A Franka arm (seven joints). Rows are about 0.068 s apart.
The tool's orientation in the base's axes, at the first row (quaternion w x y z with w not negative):
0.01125 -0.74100 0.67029 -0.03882
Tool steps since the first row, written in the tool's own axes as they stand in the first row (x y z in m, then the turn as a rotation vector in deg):
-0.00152 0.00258 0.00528 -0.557 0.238 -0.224
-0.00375 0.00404 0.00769 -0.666 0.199 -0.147
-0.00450 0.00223 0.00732 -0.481 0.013 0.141
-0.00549 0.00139 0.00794 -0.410 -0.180 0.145
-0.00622 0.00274 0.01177 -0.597 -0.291 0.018
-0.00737 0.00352 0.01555 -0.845 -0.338 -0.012
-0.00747 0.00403 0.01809 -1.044 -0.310 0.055
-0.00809 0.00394 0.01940 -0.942 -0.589 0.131
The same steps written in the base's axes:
-0.00233 0.00106 -0.00550 -0.307 0.538 0.183
-0.00382 0.00305 -0.00810 -0.274 0.647 0.105
-0.00212 0.00399 -0.00764 -0.050 0.472 -0.162
-0.00134 0.00504 -0.00824 0.149 0.421 -0.150
-0.00248 0.00549 -0.01218 0.231 0.622 -0.023
-0.00309 0.00642 -0.01605 0.251 0.875 -0.001
-0.00342 0.00638 -0.01862 0.209 1.067 -0.078
-0.00330 0.00696 -0.01995 0.501 0.992 -0.130

